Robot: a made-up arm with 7 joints. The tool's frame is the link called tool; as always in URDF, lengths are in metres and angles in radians. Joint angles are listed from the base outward.
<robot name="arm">
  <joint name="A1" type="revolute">
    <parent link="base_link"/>
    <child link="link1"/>
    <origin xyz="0 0 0.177" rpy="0 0 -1.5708"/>
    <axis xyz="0 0 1"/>
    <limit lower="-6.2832" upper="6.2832"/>
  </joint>
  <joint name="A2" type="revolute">
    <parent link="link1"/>
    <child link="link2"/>
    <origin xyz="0 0 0" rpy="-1.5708 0 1.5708"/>
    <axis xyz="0 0 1"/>
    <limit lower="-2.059" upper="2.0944"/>
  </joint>
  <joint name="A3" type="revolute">
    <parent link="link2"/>
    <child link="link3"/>
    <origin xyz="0 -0.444 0" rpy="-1.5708 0 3.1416"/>
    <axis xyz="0 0 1"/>
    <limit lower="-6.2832" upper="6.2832"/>
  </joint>
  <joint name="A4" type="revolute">
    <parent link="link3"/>
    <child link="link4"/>
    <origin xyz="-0.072 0 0" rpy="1.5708 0 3.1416"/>
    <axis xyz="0 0 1"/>
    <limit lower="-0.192" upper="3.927"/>
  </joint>
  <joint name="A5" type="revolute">
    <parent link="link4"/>
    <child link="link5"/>
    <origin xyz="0.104 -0.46 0" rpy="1.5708 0 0"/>
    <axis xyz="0 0 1"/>
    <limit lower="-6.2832" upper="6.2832"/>
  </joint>
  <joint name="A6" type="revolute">
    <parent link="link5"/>
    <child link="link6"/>
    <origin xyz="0 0 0" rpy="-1.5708 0 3.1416"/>
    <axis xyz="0 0 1"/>
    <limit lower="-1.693" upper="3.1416"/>
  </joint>
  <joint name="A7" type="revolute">
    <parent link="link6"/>
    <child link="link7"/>
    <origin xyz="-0.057 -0.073 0" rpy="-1.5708 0 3.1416"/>
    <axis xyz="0 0 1"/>
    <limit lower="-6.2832" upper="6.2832"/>
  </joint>
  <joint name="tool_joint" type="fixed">
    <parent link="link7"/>
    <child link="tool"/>
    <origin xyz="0 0 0"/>
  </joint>
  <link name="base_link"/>
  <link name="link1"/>
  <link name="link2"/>
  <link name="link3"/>
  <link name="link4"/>
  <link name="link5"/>
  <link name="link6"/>
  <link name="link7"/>
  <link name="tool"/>
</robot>
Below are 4 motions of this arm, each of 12 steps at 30 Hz.
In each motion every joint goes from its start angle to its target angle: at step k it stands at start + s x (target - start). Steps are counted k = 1, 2, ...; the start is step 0. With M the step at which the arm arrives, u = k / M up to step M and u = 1 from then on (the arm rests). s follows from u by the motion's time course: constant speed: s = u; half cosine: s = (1 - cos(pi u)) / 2; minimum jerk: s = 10 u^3 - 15 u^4 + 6 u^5.
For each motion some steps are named. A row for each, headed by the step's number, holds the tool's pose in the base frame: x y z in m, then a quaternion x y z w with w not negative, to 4 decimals.
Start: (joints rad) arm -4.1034 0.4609 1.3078 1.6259 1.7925 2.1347 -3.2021
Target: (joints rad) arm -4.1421 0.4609 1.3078 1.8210 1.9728 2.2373 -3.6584
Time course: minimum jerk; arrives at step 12
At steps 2, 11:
2: -0.6192 -0.0505 0.6893 0.3565 0.3075 0.2490 0.8464
11: -0.5986 0.0283 0.7787 0.1890 0.4526 -0.0281 0.8710

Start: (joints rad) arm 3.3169 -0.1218 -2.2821 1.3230 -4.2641 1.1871 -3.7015
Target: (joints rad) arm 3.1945 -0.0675 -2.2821 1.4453 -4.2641 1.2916 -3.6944
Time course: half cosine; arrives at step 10
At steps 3, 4, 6, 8, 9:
3: 0.3427 0.5596 0.5796 0.1570 -0.5461 -0.8037 0.1766
4: 0.3489 0.5533 0.5929 0.1641 -0.5387 -0.8091 0.1677
6: 0.3613 0.5387 0.6223 0.1806 -0.5228 -0.8198 0.1480
8: 0.3699 0.5261 0.6458 0.1948 -0.5105 -0.8271 0.1318
9: 0.3721 0.5224 0.6525 0.1989 -0.5070 -0.8290 0.1272

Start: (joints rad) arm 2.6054 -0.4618 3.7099 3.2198 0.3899 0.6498 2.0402
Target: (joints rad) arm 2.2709 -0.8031 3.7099 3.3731 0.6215 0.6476 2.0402
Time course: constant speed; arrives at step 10
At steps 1, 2, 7, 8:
1: 0.3173 -0.2576 1.0765 -0.1465 0.4144 -0.2529 0.8619
2: 0.3251 -0.2849 1.0635 -0.1332 0.4218 -0.2542 0.8601
7: 0.3360 -0.4268 0.9889 -0.0605 0.4506 -0.2633 0.8508
8: 0.3325 -0.4554 0.9722 -0.0449 0.4547 -0.2656 0.8489

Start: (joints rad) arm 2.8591 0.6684 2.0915 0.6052 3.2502 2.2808 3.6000
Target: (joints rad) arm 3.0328 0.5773 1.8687 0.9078 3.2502 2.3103 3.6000
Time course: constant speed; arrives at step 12
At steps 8, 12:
8: -0.0862 -0.4948 0.5057 -0.3035 -0.1312 0.8366 0.4367
12: -0.1044 -0.5200 0.5276 -0.3169 -0.1025 0.8254 0.4559

